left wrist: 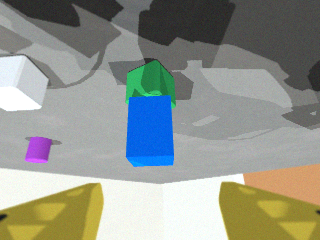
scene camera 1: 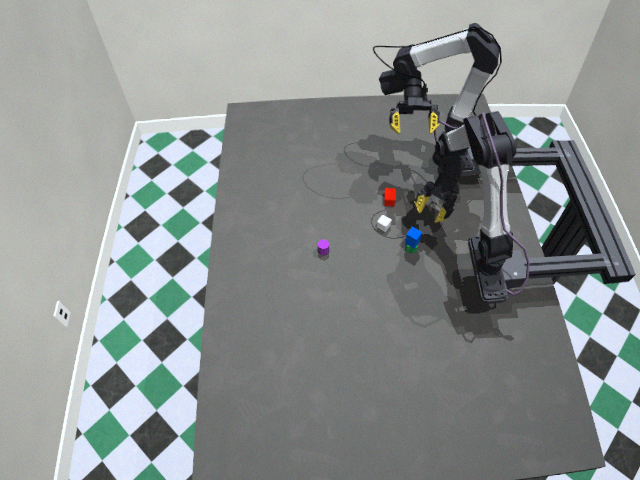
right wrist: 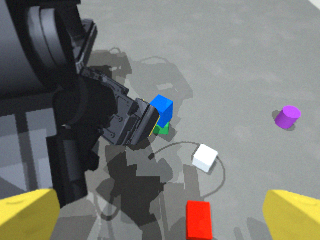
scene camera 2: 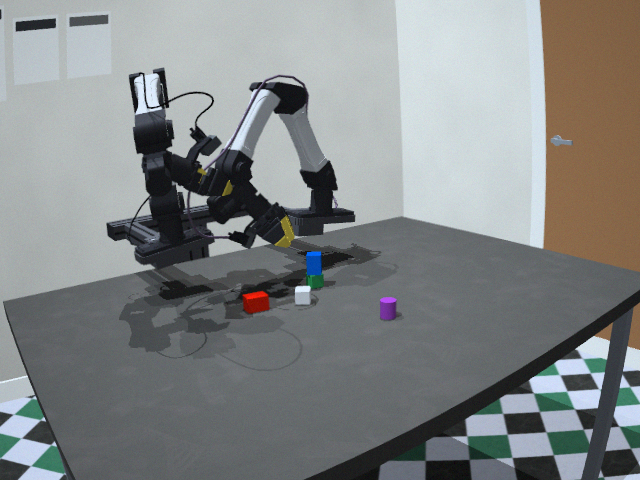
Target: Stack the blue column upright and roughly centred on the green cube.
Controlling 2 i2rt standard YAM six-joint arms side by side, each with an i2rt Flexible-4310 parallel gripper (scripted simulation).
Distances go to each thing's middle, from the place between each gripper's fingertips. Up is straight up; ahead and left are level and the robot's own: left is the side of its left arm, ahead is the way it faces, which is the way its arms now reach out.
Labels:
I see the blue column [left wrist: 149,131] 5 cm ahead of my left hand [scene camera 2: 291,242], 4 cm to the left of it and 6 cm below it. From my left hand the other things lie so: green cube [left wrist: 152,79]: 5 cm ahead, 4 cm to the left, 10 cm below.
Now: the blue column 240 mm to the left of my right hand [scene camera 2: 222,188], 230 mm below it and 10 mm ahead of it. Also, from my right hand: green cube: 270 mm below, 240 mm to the left, 10 mm ahead.

